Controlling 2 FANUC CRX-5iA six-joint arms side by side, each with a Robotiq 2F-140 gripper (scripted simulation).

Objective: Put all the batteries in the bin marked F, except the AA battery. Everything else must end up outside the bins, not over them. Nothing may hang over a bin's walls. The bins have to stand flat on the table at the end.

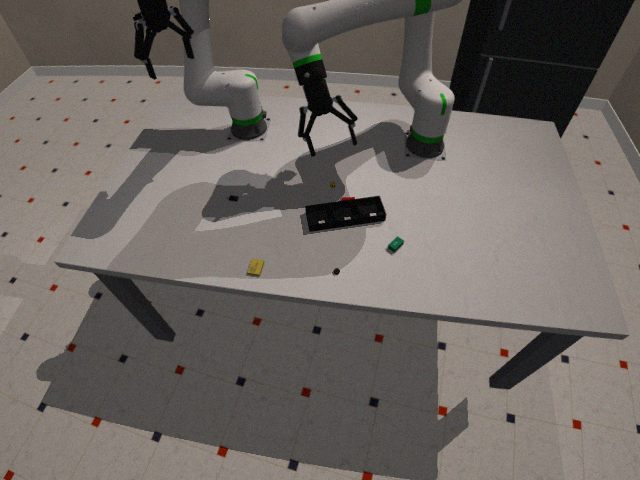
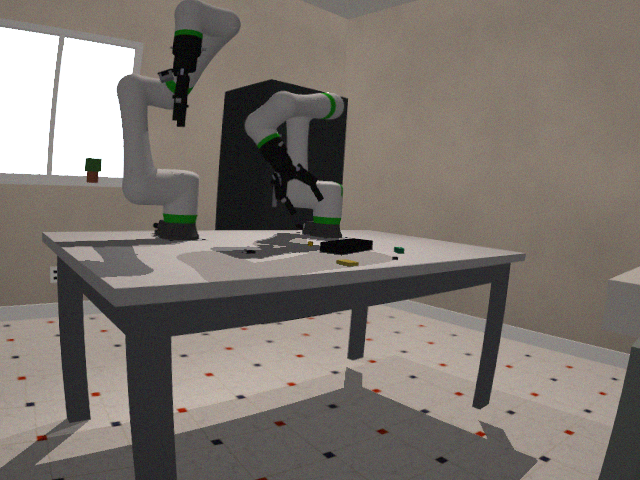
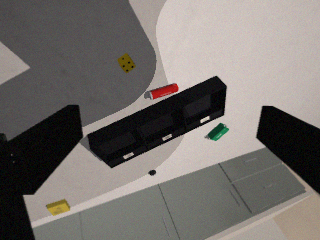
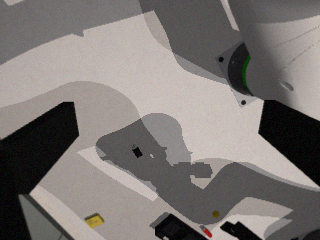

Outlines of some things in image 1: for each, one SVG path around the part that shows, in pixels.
The left gripper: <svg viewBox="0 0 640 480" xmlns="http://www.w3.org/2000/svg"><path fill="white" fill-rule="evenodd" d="M325 79L303 86L308 106L299 108L301 115L298 137L303 137L303 141L307 142L311 157L316 154L309 136L316 117L328 114L329 112L348 124L353 145L357 144L353 128L358 118L342 101L340 95L331 98ZM309 109L312 114L304 133L306 113ZM332 102L338 103L351 119L332 107Z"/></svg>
The right gripper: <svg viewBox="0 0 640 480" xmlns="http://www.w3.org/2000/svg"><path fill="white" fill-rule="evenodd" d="M137 0L143 15L143 21L134 23L136 30L134 57L145 63L150 78L157 79L150 58L148 58L156 33L167 29L167 27L184 36L182 39L187 57L194 59L190 43L191 35L194 31L180 15L178 8L171 6L168 10L166 0ZM171 15L174 16L185 31L170 21Z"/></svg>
A three joined black bins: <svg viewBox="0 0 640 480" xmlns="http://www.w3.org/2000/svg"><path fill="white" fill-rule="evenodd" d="M380 196L305 206L309 232L385 221L386 212Z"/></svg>
